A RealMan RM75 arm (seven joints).
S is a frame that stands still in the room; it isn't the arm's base.
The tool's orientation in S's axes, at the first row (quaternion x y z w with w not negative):
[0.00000, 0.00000, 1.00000, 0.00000]
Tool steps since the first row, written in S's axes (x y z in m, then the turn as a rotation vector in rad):
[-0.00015, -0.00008, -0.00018, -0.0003, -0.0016, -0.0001]
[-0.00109, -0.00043, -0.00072, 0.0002, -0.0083, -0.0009]
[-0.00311, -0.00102, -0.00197, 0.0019, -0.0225, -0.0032]
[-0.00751, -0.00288, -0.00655, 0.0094, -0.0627, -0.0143]
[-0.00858, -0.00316, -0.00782, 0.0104, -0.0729, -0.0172]
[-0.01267, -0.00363, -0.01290, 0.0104, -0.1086, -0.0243]
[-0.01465, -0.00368, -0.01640, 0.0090, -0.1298, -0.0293]
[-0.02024, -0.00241, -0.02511, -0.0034, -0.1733, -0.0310]
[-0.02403, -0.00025, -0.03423, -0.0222, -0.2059, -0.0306]
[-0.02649, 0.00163, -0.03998, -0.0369, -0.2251, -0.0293]
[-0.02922, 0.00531, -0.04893, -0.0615, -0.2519, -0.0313]
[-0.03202, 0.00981, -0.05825, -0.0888, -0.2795, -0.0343]
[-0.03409, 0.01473, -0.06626, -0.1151, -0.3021, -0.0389]
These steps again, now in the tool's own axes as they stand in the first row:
[0.00015, 0.00008, -0.00018, 0.0003, 0.0016, -0.0001]
[0.00109, 0.00043, -0.00072, -0.0002, 0.0083, -0.0009]
[0.00311, 0.00102, -0.00197, -0.0019, 0.0225, -0.0032]
[0.00751, 0.00288, -0.00655, -0.0094, 0.0627, -0.0143]
[0.00858, 0.00316, -0.00782, -0.0104, 0.0729, -0.0172]
[0.01267, 0.00363, -0.01290, -0.0104, 0.1086, -0.0243]
[0.01465, 0.00368, -0.01640, -0.0090, 0.1298, -0.0293]
[0.02024, 0.00241, -0.02511, 0.0034, 0.1733, -0.0310]
[0.02403, 0.00025, -0.03423, 0.0222, 0.2059, -0.0306]
[0.02649, -0.00163, -0.03998, 0.0369, 0.2251, -0.0293]
[0.02922, -0.00531, -0.04893, 0.0615, 0.2519, -0.0313]
[0.03202, -0.00981, -0.05825, 0.0888, 0.2795, -0.0343]
[0.03409, -0.01473, -0.06626, 0.1151, 0.3021, -0.0389]

